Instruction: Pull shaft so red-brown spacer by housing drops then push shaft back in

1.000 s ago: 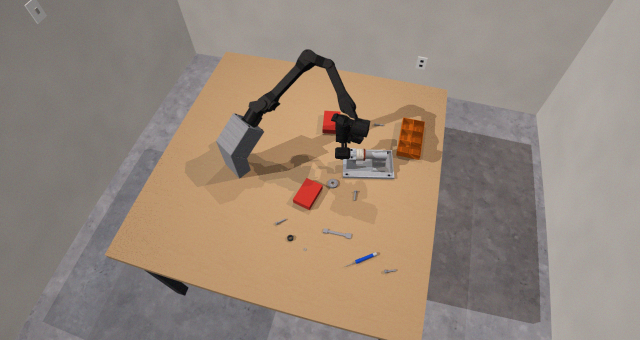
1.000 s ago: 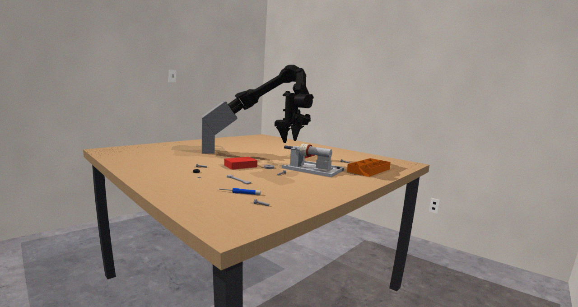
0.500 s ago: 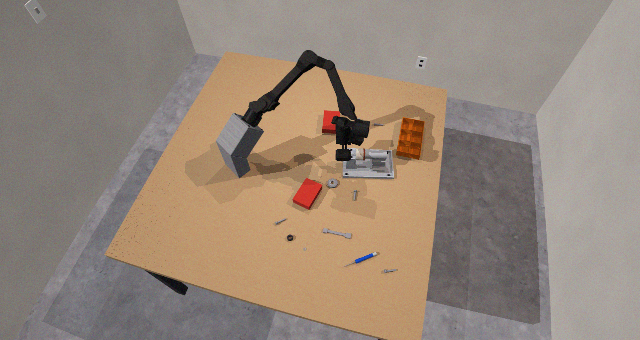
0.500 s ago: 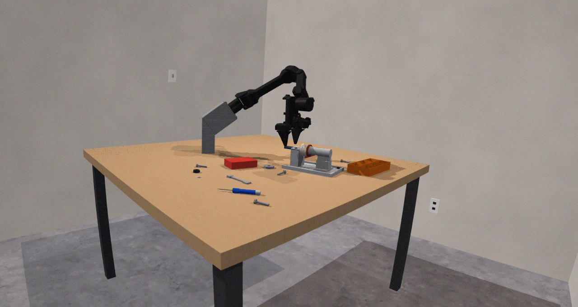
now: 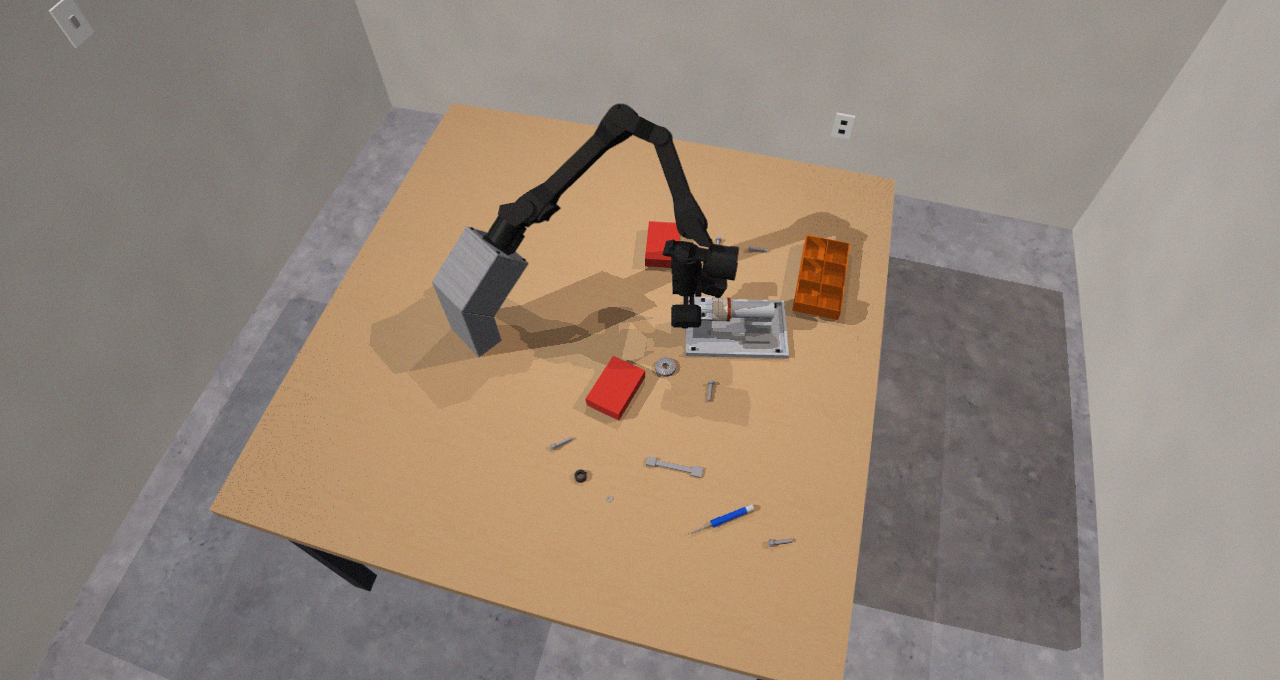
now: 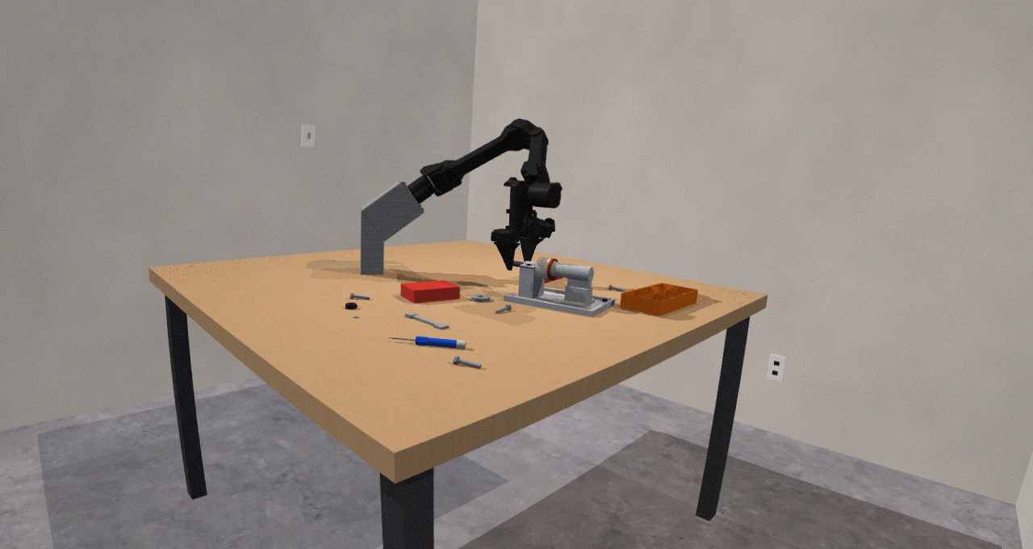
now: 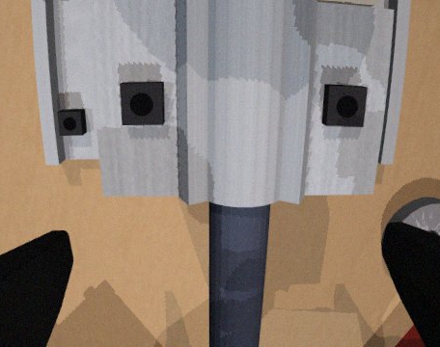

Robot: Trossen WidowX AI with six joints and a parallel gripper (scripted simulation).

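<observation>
The shaft is 7 cm ahead of my hand, 3 cm to the left of it and 2 cm below it. Round my hand: grey fixture: 11 cm ahead, 5 cm to the left, 6 cm below; red-brown spacer: 9 cm ahead, 4 cm to the left, 3 cm below; wrench: 12 cm ahead, 32 cm to the right, 10 cm below.
</observation>
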